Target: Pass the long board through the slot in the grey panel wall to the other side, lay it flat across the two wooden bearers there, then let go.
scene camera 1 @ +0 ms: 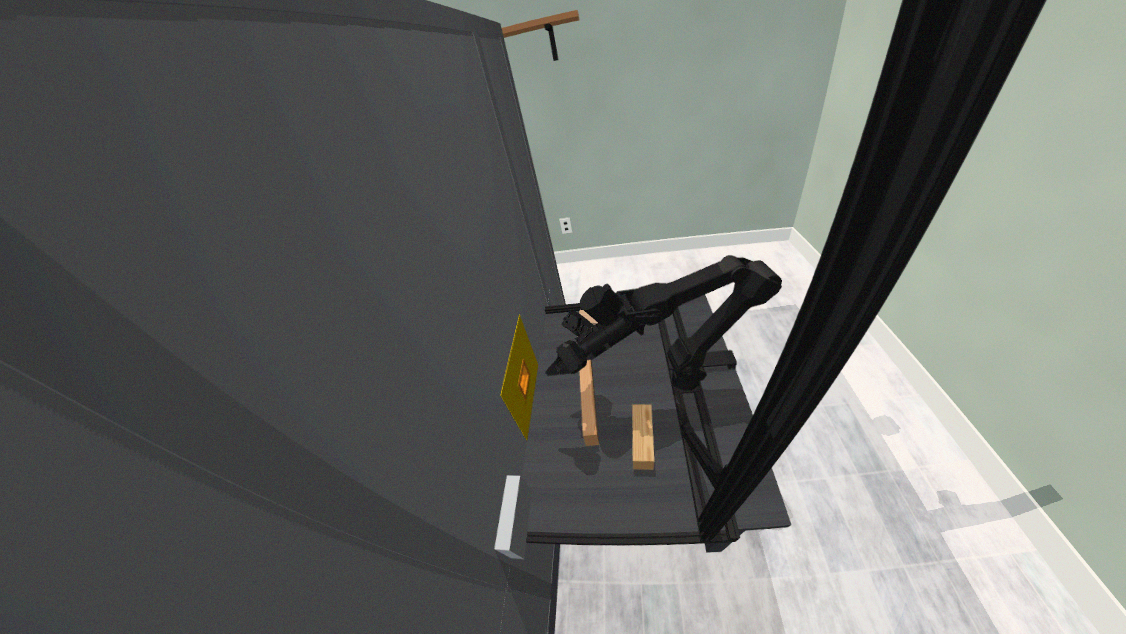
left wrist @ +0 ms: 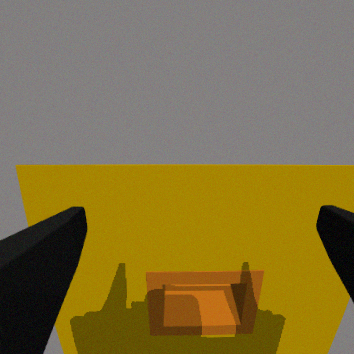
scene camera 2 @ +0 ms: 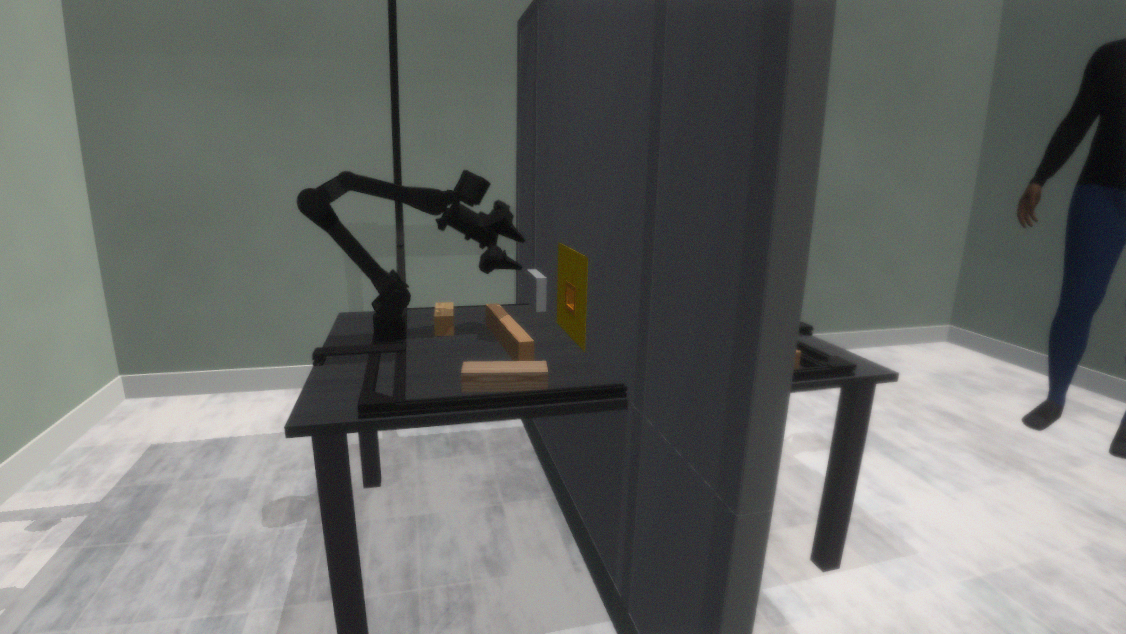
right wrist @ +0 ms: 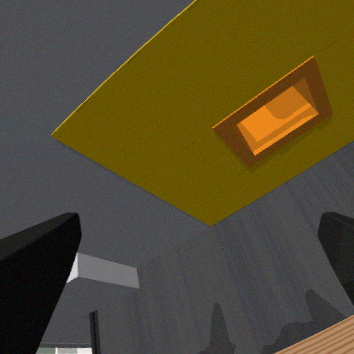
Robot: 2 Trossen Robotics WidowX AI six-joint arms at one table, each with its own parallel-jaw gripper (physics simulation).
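Frame: origin at the left arm's base, x ahead, y down, z left, level; metres.
Seen in the pictures: left gripper, fingertip midpoint: [left wrist: 204, 217]; right gripper, fingertip midpoint: [scene camera 1: 555, 368] [scene camera 2: 522, 254] [right wrist: 202, 224]; right arm's base, origin of the base link: [scene camera 1: 686, 383] [scene camera 2: 389, 340].
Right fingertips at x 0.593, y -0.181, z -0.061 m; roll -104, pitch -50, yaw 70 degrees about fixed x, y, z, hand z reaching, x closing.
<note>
A point is followed by its place in that frame.
The longest wooden piece [scene camera 1: 587, 401] {x 0.649, y -0.038, z -0.062 m} [scene camera 2: 513, 330] {x 0.644, y -0.038, z 0.102 m}, seemingly the board, lies low on the table behind the right gripper. Wood [right wrist: 332, 341] {x 0.642, y -0.038, z -0.060 m} also shows at the right wrist view's lower right. The orange-rimmed slot [scene camera 1: 523, 379] {x 0.472, y -0.057, z 0.006 m} [scene camera 2: 570, 296] {x 0.474, y -0.076, z -0.045 m} [left wrist: 205, 278] {x 0.431, y -0.109, z -0.012 m} [right wrist: 260, 101] {x 0.485, y -0.109, z -0.015 m} sits in a yellow plate [scene camera 1: 515, 354] {x 0.484, y -0.170, z 0.000 m} [scene camera 2: 572, 263] {x 0.484, y -0.167, z -0.002 m} [left wrist: 175, 215] {x 0.431, y -0.163, z 0.011 m} [right wrist: 165, 110] {x 0.484, y -0.155, z -0.072 m}; no board shows in it. My right gripper [scene camera 2: 521, 253] {x 0.593, y -0.181, z -0.061 m} [right wrist: 202, 224] {x 0.593, y -0.181, z -0.061 m} is open and empty, above the table near the panel. My left gripper [left wrist: 204, 217] {x 0.356, y -0.202, z 0.001 m} is open and empty before the plate's other face. I cannot tell which pieces are the bearers.
A short wooden block [scene camera 1: 642, 437] {x 0.779, y -0.031, z -0.165 m} [scene camera 2: 443, 319] {x 0.787, y -0.023, z -0.076 m} stands near the right arm's base. Another block [scene camera 2: 504, 376] {x 0.697, y -0.011, z 0.308 m} lies near the table edge. A sliver of wood [scene camera 2: 797, 359] {x 0.074, y -0.008, z 0.328 m} shows beyond the grey panel wall [scene camera 1: 315, 236] {x 0.482, y -0.663, z -0.282 m} [scene camera 2: 669, 236] {x 0.482, y -0.292, z 0.513 m}. A white bracket [scene camera 1: 508, 511] {x 0.499, y -0.081, z -0.344 m} [scene camera 2: 538, 291] {x 0.506, y -0.042, z -0.270 m} [right wrist: 107, 270] {x 0.497, y -0.035, z -0.270 m} projects from the wall.
</note>
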